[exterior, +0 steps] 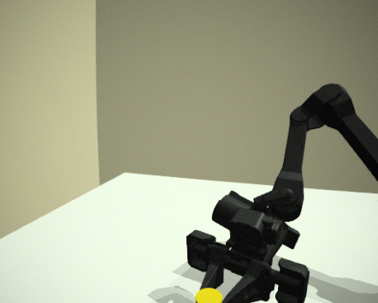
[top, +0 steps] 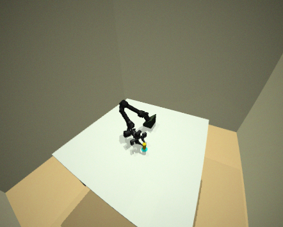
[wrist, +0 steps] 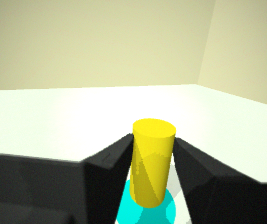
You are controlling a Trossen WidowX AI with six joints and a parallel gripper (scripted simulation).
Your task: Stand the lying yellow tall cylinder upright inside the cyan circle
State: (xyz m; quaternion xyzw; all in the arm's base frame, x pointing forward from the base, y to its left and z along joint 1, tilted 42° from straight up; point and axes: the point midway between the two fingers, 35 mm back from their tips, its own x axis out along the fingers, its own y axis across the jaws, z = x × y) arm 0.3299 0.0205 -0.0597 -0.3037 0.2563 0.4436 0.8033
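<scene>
Right now the yellow tall cylinder is 20 mm below my gripper tip. From my gripper tip the other things lie so: cyan circle: 70 mm below.
</scene>
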